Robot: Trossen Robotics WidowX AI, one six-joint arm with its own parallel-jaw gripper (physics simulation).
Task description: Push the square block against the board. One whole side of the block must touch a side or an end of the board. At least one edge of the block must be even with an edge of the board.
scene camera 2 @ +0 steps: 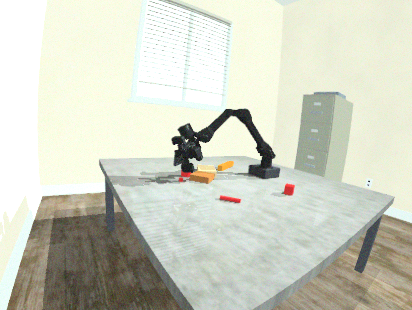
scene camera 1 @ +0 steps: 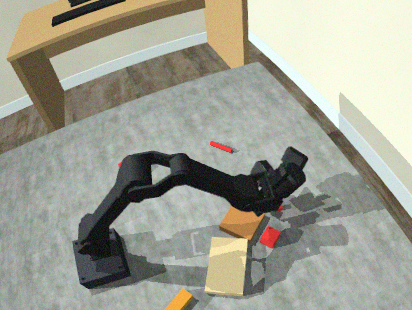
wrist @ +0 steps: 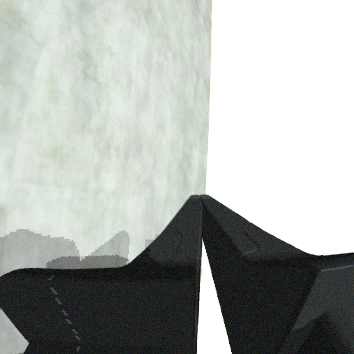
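Pixels of known places: gripper, fingertip midpoint: (scene camera 2: 174, 165) (wrist: 198, 202); arm's base, link origin: (scene camera 2: 266, 167) (scene camera 1: 98, 248).
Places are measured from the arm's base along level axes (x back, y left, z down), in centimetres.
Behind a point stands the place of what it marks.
The orange-brown square block (scene camera 1: 241, 223) @(x -40.7, y -4.8, z 2.6 cm) (scene camera 2: 202, 178) @(x -44.1, y 0.9, z 3.6 cm) lies flat on the table, turned at an angle to the pale yellow board (scene camera 1: 225, 270) @(x -31.7, y -16.2, z 2.7 cm) (scene camera 2: 206, 169) @(x -34.3, y -11.9, z 2.7 cm). Its nearest corner is close to one end corner of the board; no whole side lies along the board. The arm hides part of the block's far side in scene camera 1. My gripper (scene camera 2: 188, 169) (wrist: 198, 202) @(x -59.6, y 2.6, z -3.6 cm) is shut and empty, fingertips together. It is low, near the block and a red cube (scene camera 1: 270, 237) @(x -46.1, y -12.3, z 1.7 cm) (scene camera 2: 185, 174) @(x -47.9, y -9.9, z 4.3 cm). The arm hides the fingertips in scene camera 1. Block and board do not show in the wrist view.
A tiny red cube (scene camera 1: 280, 208) @(x -53.4, y -4.1, z 4.2 cm) (scene camera 2: 181, 179) @(x -53.5, y -2.5, z 4.5 cm) lies beyond the block. An orange bar (scene camera 1: 180, 300) @(x -18.1, y -20.3, z 2.5 cm) (scene camera 2: 226, 165) @(x -13.8, y -21.2, z 3.2 cm) lies near the board. A red rod (scene camera 1: 221, 146) @(x -45.8, y 25.3, z 4.4 cm) (scene camera 2: 230, 199) @(x -46.1, y 26.2, z 4.8 cm) lies farther off. Another red cube (scene camera 2: 289, 189) @(x -14.8, y 29.9, z 3.0 cm) lies near the arm's base. The table edge (wrist: 207, 145) @(x -83.9, y 15.2, z 5.5 cm) shows.
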